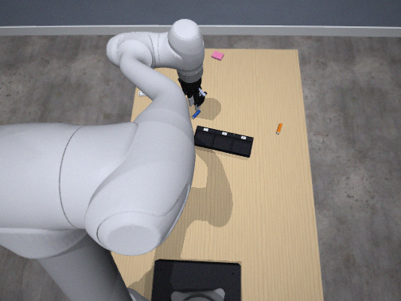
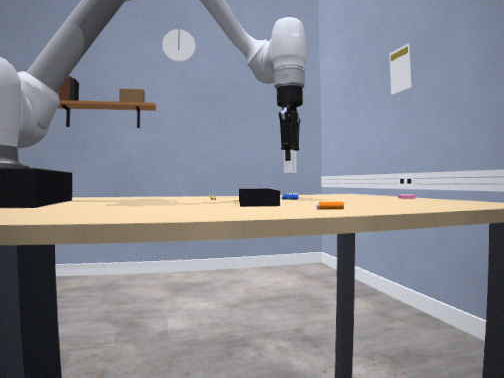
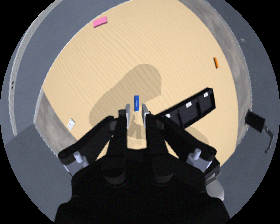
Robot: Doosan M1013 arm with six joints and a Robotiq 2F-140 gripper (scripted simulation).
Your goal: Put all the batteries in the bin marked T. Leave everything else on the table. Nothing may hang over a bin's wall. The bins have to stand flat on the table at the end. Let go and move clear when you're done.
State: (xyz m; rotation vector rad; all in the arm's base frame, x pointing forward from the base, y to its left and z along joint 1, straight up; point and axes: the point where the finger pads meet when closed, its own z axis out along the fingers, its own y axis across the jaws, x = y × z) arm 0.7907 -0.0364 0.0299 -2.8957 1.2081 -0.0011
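The blue battery lies 10 cm below my hand. From my hand the other things lie so: small white piece: 13 cm ahead, 24 cm to the left, 10 cm below; then small brass piece: 21 cm behind, 8 cm to the left, 10 cm below; then black bin: 15 cm behind, 11 cm to the right, 9 cm below.
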